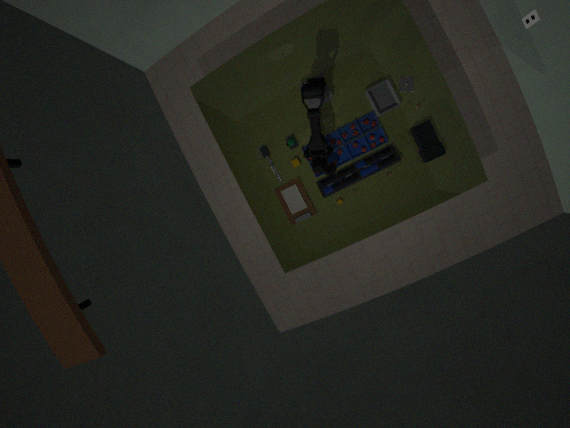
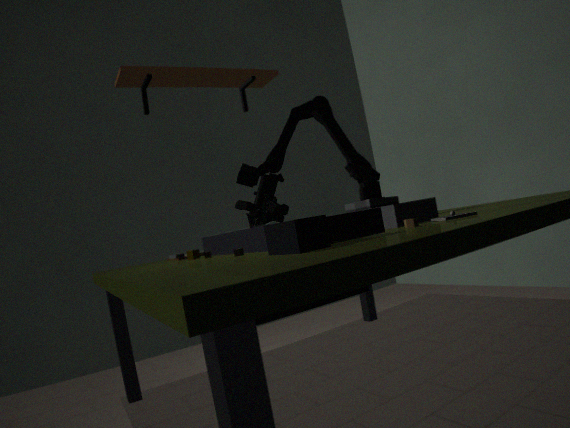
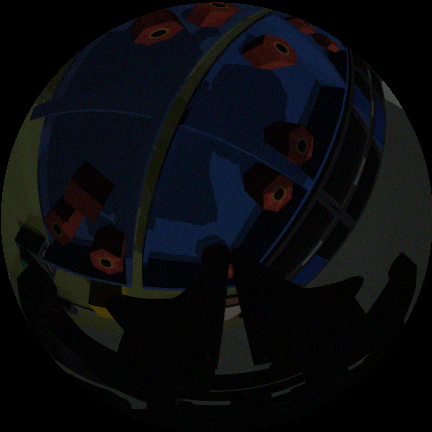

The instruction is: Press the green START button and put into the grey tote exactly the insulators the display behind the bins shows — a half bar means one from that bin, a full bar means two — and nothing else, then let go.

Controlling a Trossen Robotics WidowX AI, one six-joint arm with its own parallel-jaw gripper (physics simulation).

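Pixels of known places: gripper, between the fingertips: [image 3: 229, 253]; arm's base, origin of its link: [image 2: 372, 200].
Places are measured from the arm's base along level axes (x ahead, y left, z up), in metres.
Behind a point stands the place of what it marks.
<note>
My gripper [image 3: 229, 253] {x 0.399, y -0.107, z -0.052 m} [image 2: 254, 223] is shut, its tips nearly together, low over the end blue bin [image 3: 187, 237] {x 0.381, y -0.121, z -0.078 m} nearest the display. A sliver of a red insulator [image 3: 230, 270] {x 0.416, y -0.125, z -0.054 m} shows through the narrow gap, mostly hidden by the fingers; it does not look clamped. Other red insulators [image 3: 278, 194] {x 0.402, y -0.057, z -0.053 m} [image 3: 106, 260] {x 0.325, y -0.140, z -0.054 m} lie in the neighbouring bins. The dark display [image 1: 387, 158] {x 0.451, y 0.247, z -0.027 m} stands behind the bins with blue bars [image 1: 328, 190] {x 0.525, y -0.099, z -0.021 m} [image 3: 311, 270] {x 0.509, y -0.093, z -0.028 m}; their exact lengths are hard to read. The grey tote [image 1: 370, 98] {x 0.124, y 0.253, z -0.036 m} stands beyond the far end of the bins; no red shows inside. The green button [image 1: 291, 142] {x 0.215, y -0.217, z -0.044 m} is beside the bins.
Yellow blocks [image 1: 295, 162] {x 0.326, y -0.229, z -0.044 m} [image 1: 339, 201] {x 0.604, y -0.059, z -0.057 m} lie near the bins. A wooden-framed tray [image 1: 281, 198] {x 0.496, y -0.372, z -0.078 m} is past the display's end, beside a dark-ended tool [image 1: 265, 151] {x 0.211, y -0.376, z -0.064 m}. A black box [image 1: 428, 140] {x 0.422, y 0.482, z -0.031 m} and a flat grey plate [image 1: 407, 84] {x 0.103, y 0.472, z -0.070 m} stand near the tote side. A wall shelf [image 2: 195, 77] is high up.
</note>
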